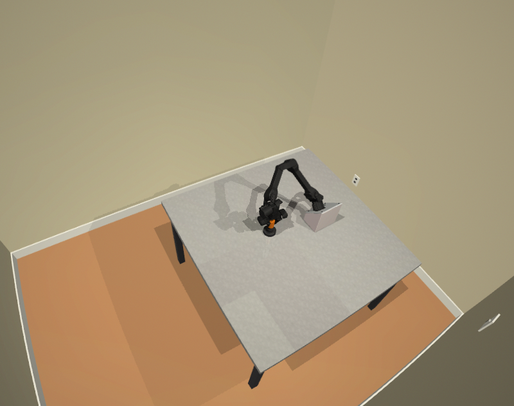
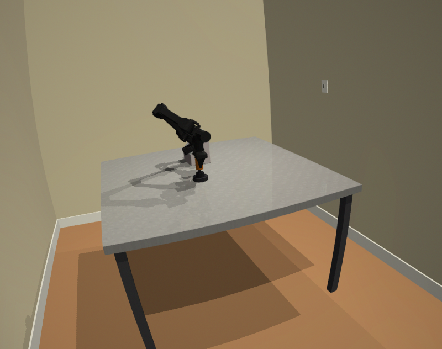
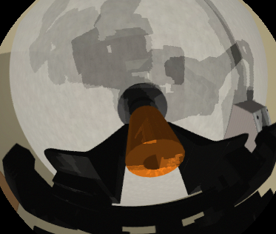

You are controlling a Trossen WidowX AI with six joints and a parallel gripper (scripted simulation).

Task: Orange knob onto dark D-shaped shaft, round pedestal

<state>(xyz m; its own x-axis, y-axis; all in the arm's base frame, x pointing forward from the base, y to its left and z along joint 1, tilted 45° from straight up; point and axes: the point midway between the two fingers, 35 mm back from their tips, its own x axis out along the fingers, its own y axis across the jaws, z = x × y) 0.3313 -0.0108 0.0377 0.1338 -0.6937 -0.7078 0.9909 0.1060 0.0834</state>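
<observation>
Now: gripper tip 2 cm below the orange knob. Also, from my gripper tip: dark round pedestal (4 cm below).
</observation>
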